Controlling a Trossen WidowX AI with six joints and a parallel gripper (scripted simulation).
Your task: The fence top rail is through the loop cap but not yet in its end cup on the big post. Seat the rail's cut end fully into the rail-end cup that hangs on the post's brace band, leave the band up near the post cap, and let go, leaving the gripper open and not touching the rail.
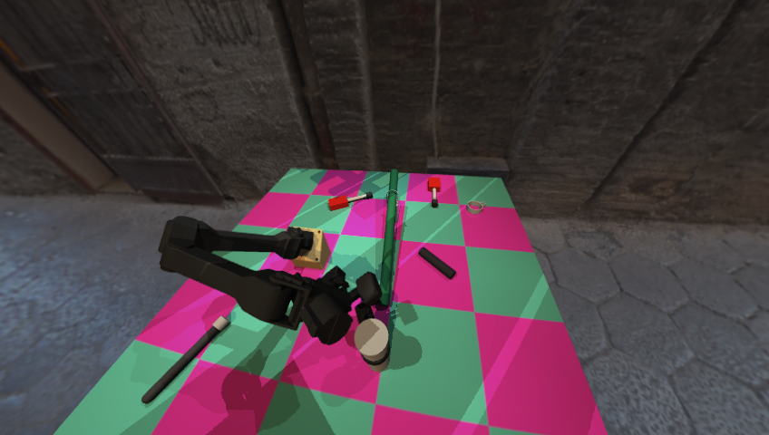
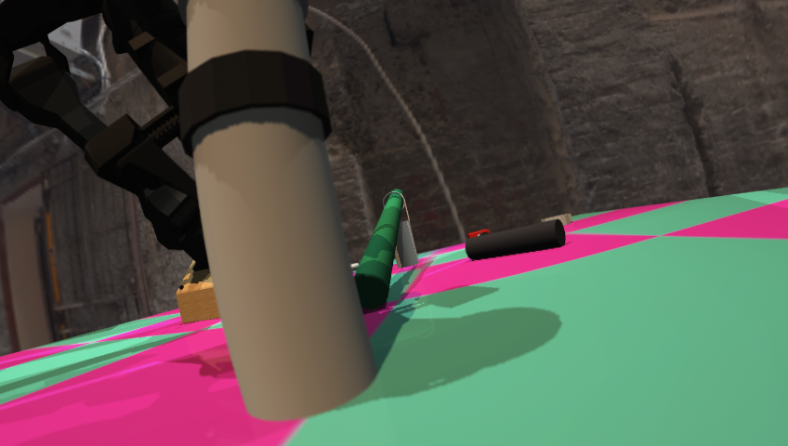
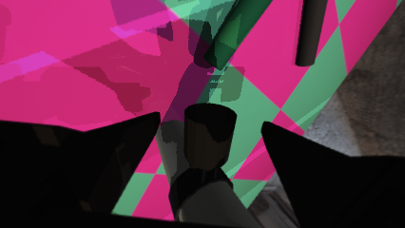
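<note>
Right now my gripper tip is 20 mm short of the black brace band, 40 mm to the left of it and 10 mm below it. From my gripper tip the other things lie so: black cylinder: 180 mm ahead, 250 mm to the left, 100 mm below.
</note>
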